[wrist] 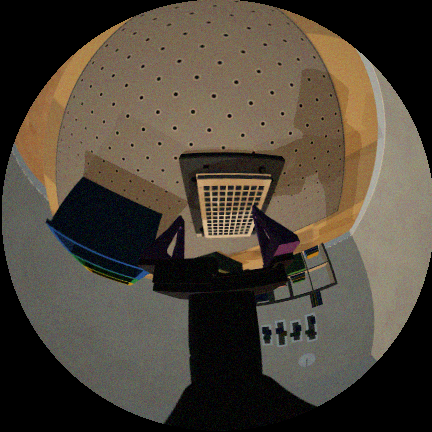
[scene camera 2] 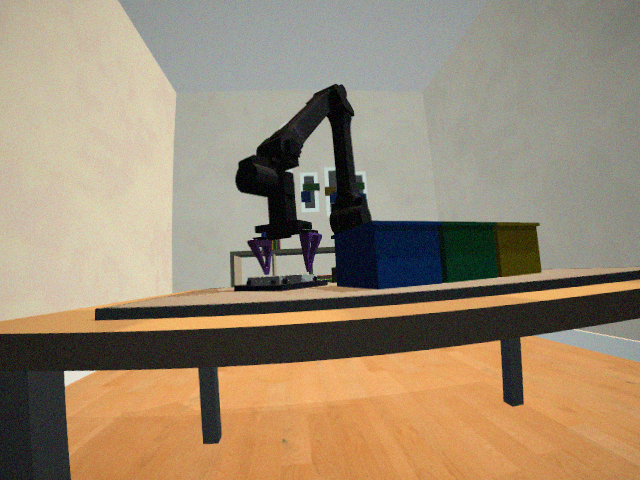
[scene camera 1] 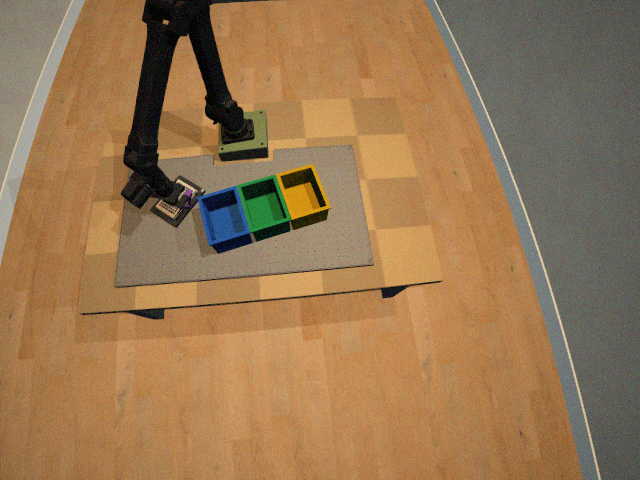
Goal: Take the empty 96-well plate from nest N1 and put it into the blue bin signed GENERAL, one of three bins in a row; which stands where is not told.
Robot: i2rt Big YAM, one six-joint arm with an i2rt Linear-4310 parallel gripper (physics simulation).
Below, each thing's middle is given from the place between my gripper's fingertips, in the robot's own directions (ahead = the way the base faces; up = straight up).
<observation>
The pale 96-well plate point(wrist: 226, 197) lies 2 cm behind my hand, 1 cm to the right of it and 1 cm below it. Round my hand: dark nest point(wrist: 189, 163) 3 cm below, 2 cm behind, 1 cm to the right.
</observation>
